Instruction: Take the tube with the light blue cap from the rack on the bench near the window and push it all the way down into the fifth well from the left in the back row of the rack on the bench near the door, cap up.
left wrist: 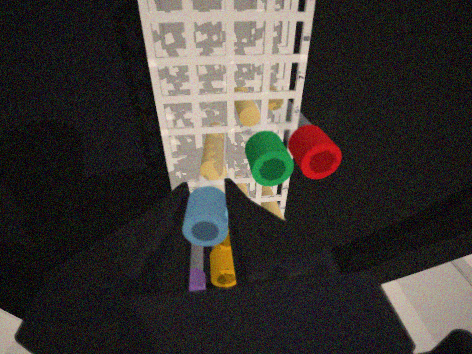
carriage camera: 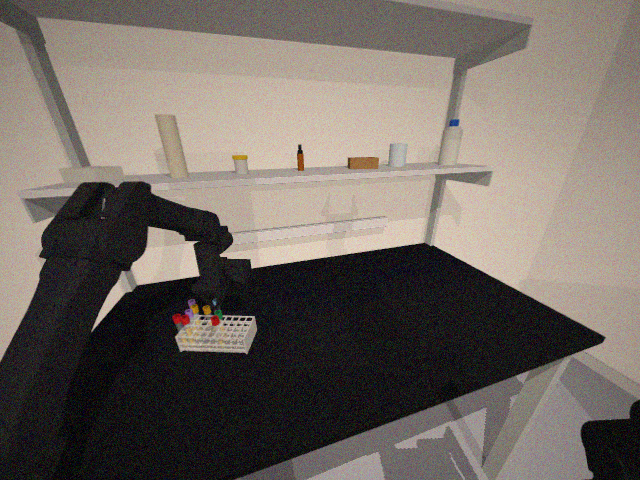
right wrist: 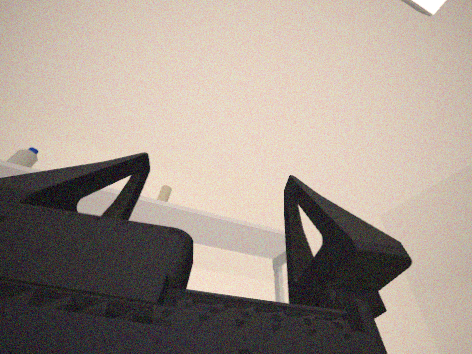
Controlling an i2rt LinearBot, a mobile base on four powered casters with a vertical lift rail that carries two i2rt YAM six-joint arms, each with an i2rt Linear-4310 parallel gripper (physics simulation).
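Frame: origin at the left arm's base, x back, y right, z up, level; centimetres.
Seen in the pictures: left gripper, fingertip midpoint: (left wrist: 207, 190) (carriage camera: 217, 307); right gripper, fingertip midpoint: (right wrist: 218, 171).
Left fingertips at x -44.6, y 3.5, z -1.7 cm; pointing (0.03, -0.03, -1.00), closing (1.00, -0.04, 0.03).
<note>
A point is followed by its place in that frame.
The light blue-capped tube (carriage camera: 214, 302) {z 0.8, x -43.9, y 3.4 cm} (left wrist: 205, 217) {z 0.9, x -44.6, y 4.2 cm} is between the fingertips of my left gripper (carriage camera: 213, 299) {z -1.7, x -44.6, y 3.5 cm} (left wrist: 207, 190) {z -1.7, x -44.6, y 3.5 cm}, which is shut on it, cap toward the wrist camera. It is at the back row of the white rack (carriage camera: 214, 350) {z -11.5, x -38.3, y 3.2 cm} (left wrist: 227, 60) {z -6.9, x -42.6, y 8.3 cm}; the fingers hide its lower end, so how deep it sits cannot be told. A green-capped tube (carriage camera: 218, 313) {z -0.7, x -40.9, y 5.4 cm} (left wrist: 269, 158) {z -0.7, x -41.7, y 5.5 cm} and a red-capped tube (carriage camera: 215, 320) {z -1.0, x -38.6, y 5.4 cm} (left wrist: 315, 152) {z -0.7, x -39.6, y 5.5 cm} stand close by in the rack. My right gripper (right wrist: 218, 171) {z 42.9, x -5.2, y 66.5 cm} is open and empty, away from the rack.
Orange-capped (carriage camera: 206, 309) (left wrist: 223, 267), purple-capped (carriage camera: 191, 303) {z -1.0, x -46.2, y -4.7 cm} (left wrist: 197, 279) {z -1.7, x -46.5, y -4.3 cm} and red-capped (carriage camera: 177, 318) {z -1.0, x -39.9, y -5.4 cm} tubes stand at the rack's left end. The rack is on a black bench (carriage camera: 361, 330) {z -12.6, x -44.7, y 46.5 cm}. A wall shelf (carriage camera: 310, 177) {z 32.5, x -63.2, y 31.8 cm} above holds a bottle (carriage camera: 450, 145) {z 41.0, x -90.7, y 90.9 cm}, jars and a tall cylinder (carriage camera: 172, 146) {z 42.3, x -65.4, y -9.6 cm}.
</note>
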